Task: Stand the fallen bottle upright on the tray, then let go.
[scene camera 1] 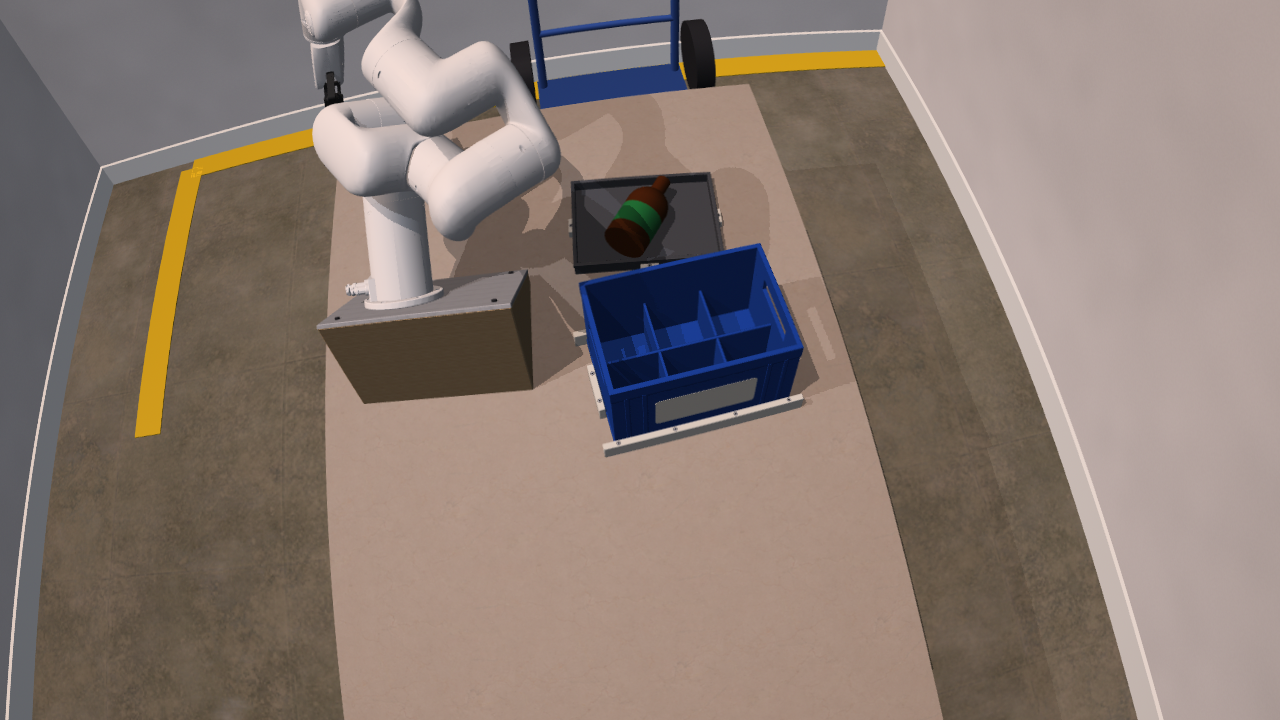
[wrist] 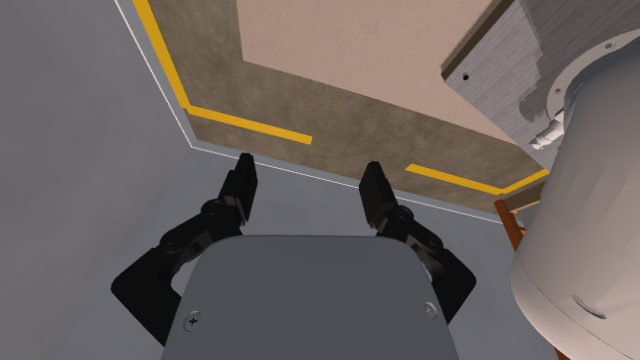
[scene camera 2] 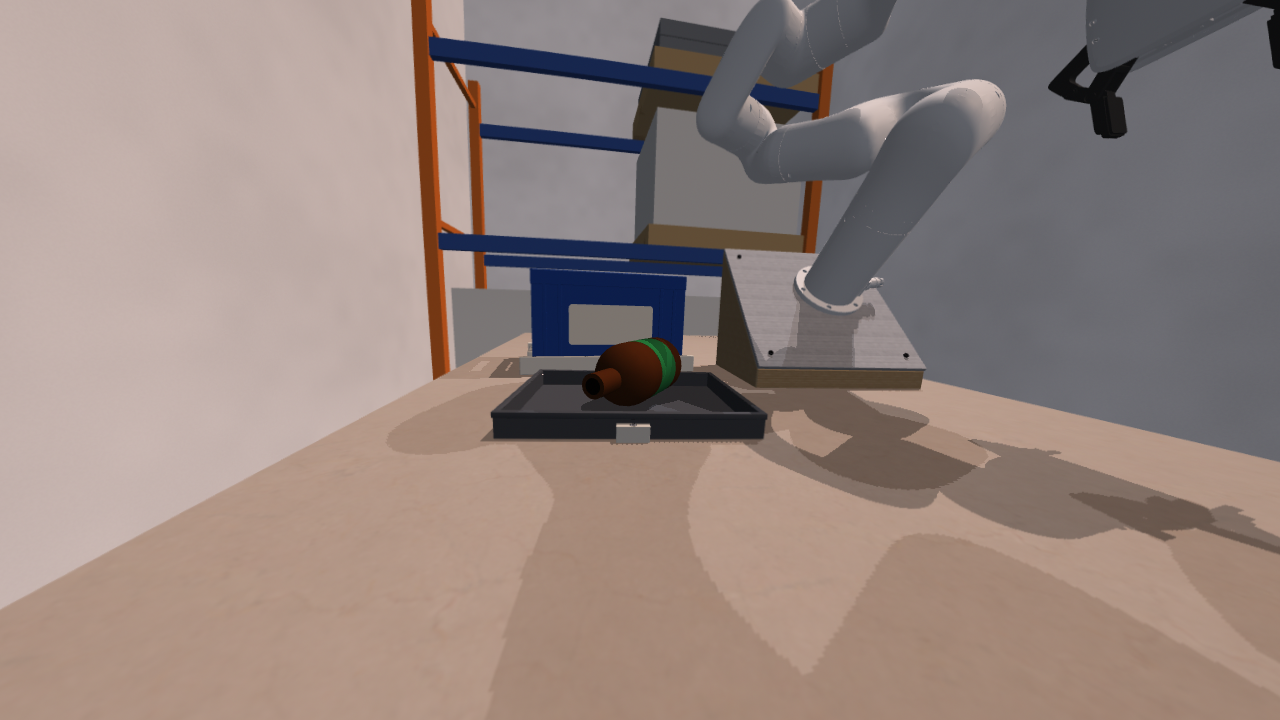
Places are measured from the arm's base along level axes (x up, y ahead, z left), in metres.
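Where they show: gripper, fingertip midpoint: [scene camera 1: 334,91] [wrist: 311,170] [scene camera 2: 1191,106]; arm's base, origin of the base link: [scene camera 1: 404,300] [scene camera 2: 826,291].
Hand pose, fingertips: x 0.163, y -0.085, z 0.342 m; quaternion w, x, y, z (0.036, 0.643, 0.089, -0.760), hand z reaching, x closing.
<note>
Each offset is from my fingertips to the top centre of the thing.
A brown bottle {dx -0.242, dy +0.486, dz -0.163 m} [scene camera 1: 638,214] [scene camera 2: 637,370] with a green band lies on its side in the dark tray [scene camera 1: 584,266] [scene camera 2: 554,426]. In scene camera 1 its neck points to the back right of the tray and its base to the front left. In scene camera 2 its open mouth faces the camera, to the left. My gripper [wrist: 311,170] is open and empty, its fingers wide apart. It hangs high and far from the tray, at the upper left in scene camera 1 and the upper right in scene camera 2. The bottle does not show in the wrist view.
A blue divided crate {dx -0.146, dy +0.492, dz -0.466 m} [scene camera 1: 707,394] [scene camera 2: 608,291] stands right beside the tray, held by white rails {dx -0.291, dy +0.499, dz -0.565 m} [scene camera 1: 707,425]. The arm's sloped base block [scene camera 1: 429,353] [scene camera 2: 832,335] stands on its other side. A blue hand truck [scene camera 1: 613,86] stands behind the table. An orange and blue rack [scene camera 2: 427,197] stands beyond the crate.
</note>
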